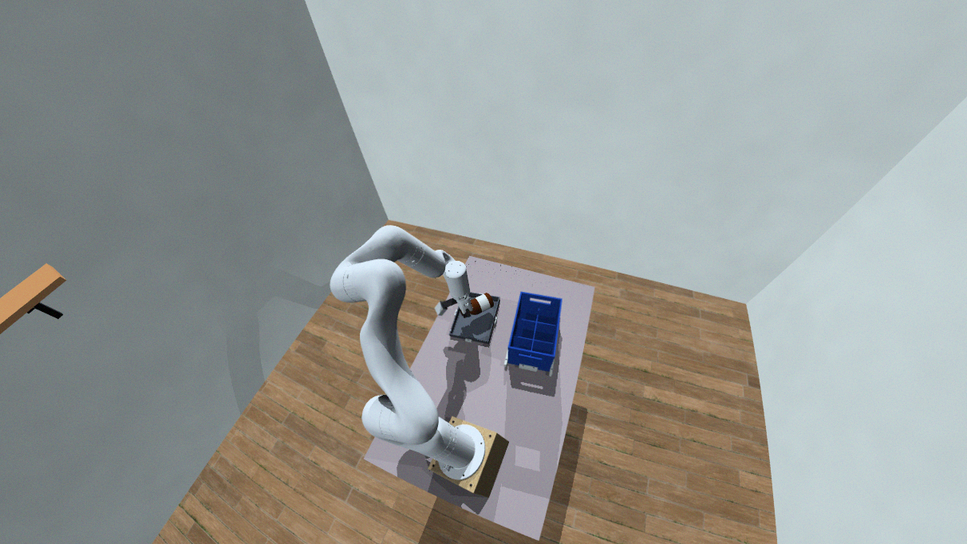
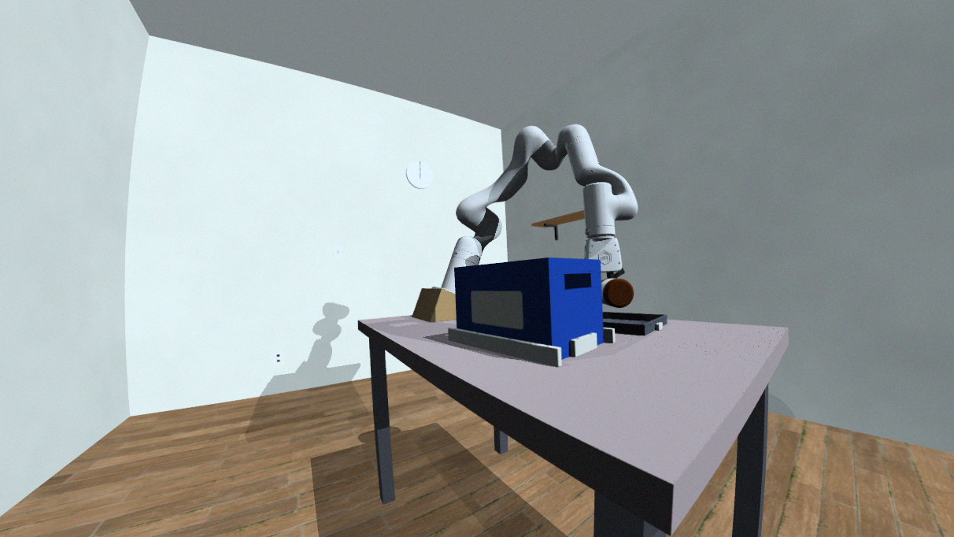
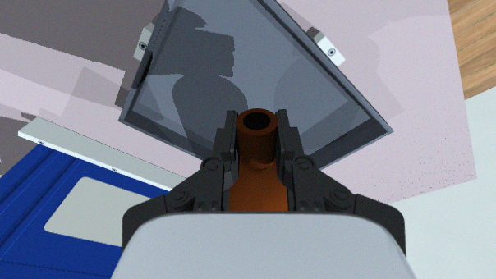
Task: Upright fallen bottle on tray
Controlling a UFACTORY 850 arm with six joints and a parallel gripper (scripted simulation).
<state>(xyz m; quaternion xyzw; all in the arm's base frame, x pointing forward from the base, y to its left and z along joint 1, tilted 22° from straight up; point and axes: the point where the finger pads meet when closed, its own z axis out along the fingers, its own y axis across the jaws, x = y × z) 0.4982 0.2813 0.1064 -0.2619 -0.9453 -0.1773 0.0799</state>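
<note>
My gripper is now 50 mm short of the brown bottle and 30 mm to the left of it. Also, from my hand: blue crate: 320 mm to the right, 70 mm ahead, 20 mm below; then dark grey tray: 90 mm below, 40 mm ahead, 30 mm to the right.
</note>
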